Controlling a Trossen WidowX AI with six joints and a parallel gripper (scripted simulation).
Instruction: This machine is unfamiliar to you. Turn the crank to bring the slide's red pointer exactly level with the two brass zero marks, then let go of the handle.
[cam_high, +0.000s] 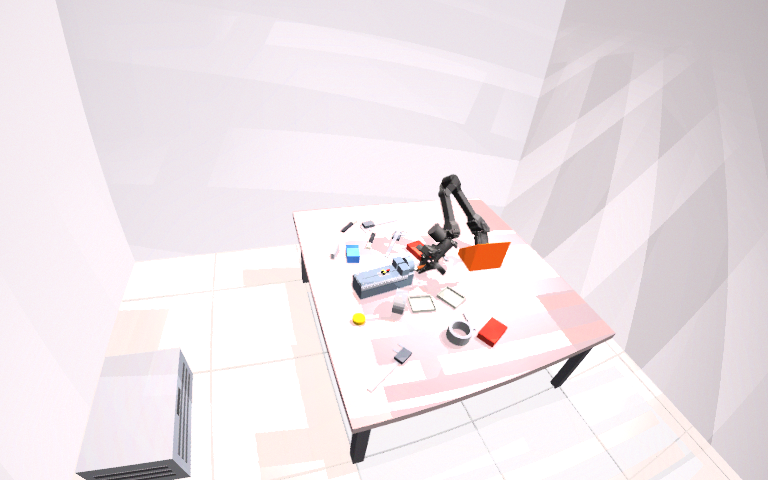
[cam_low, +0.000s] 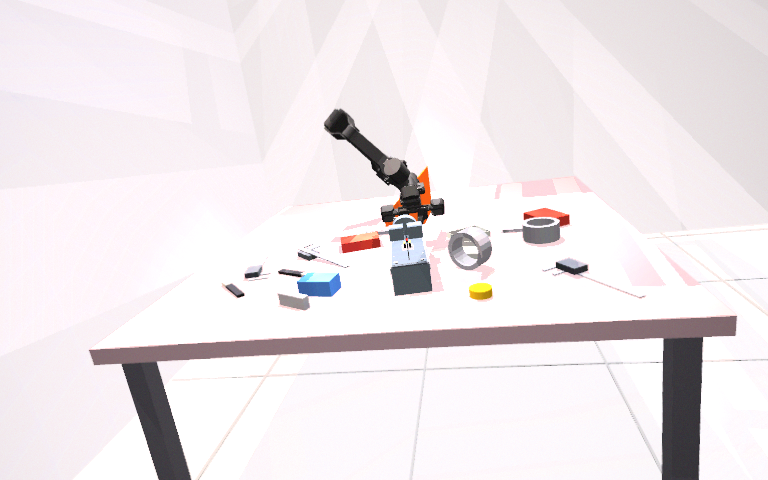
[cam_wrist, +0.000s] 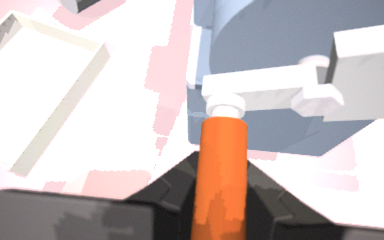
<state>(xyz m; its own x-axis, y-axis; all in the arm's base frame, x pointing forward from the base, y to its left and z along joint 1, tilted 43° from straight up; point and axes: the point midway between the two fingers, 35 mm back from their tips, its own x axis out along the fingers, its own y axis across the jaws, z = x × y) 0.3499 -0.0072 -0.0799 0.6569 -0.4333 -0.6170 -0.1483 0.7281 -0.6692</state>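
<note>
My gripper tip is 140 mm short of the red pointer, 10 mm to the left of it and 30 mm below it. The rest, counted from my gripper tip: orange handle (20 mm behind, 30 mm above); then yellow disc (320 mm ahead, 170 mm to the left, 40 mm below); then blue block (240 mm ahead, 230 mm to the right, 30 mm below).
</note>
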